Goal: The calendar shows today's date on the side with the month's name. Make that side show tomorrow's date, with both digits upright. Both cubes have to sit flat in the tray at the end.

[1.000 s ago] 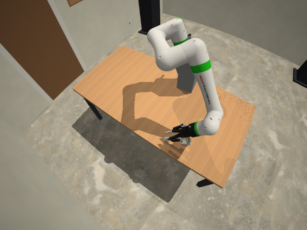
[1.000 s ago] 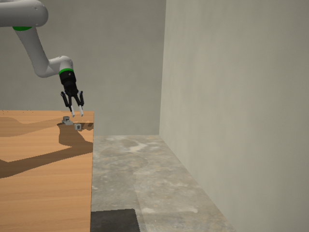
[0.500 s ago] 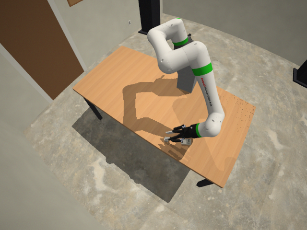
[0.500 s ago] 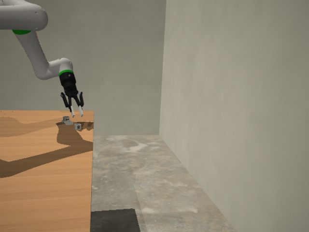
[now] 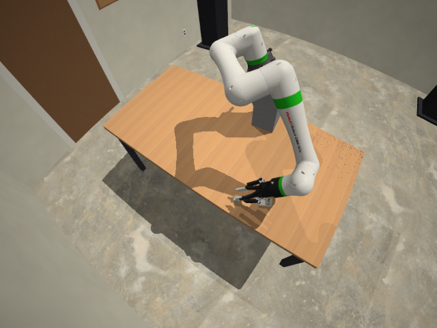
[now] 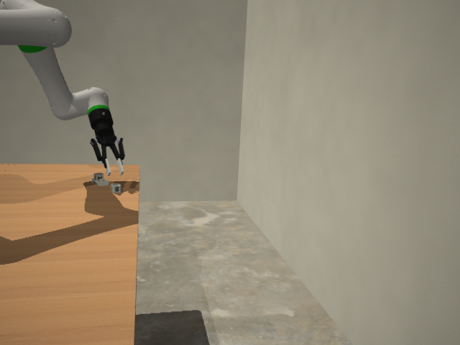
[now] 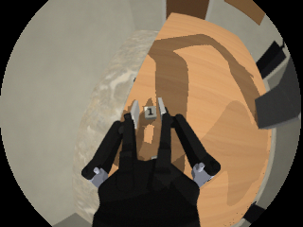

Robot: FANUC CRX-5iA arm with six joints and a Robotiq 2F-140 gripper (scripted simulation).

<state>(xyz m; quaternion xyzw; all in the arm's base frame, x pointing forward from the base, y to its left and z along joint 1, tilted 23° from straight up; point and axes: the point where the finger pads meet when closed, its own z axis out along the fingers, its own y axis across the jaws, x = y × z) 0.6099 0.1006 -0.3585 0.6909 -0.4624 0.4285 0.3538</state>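
My hand is 10 mm short of the white date cube, 20 mm to the left of it and 80 mm above it. From my hand the other things lie so: calendar tray (60 mm behind, 130 mm to the left, 90 mm below).
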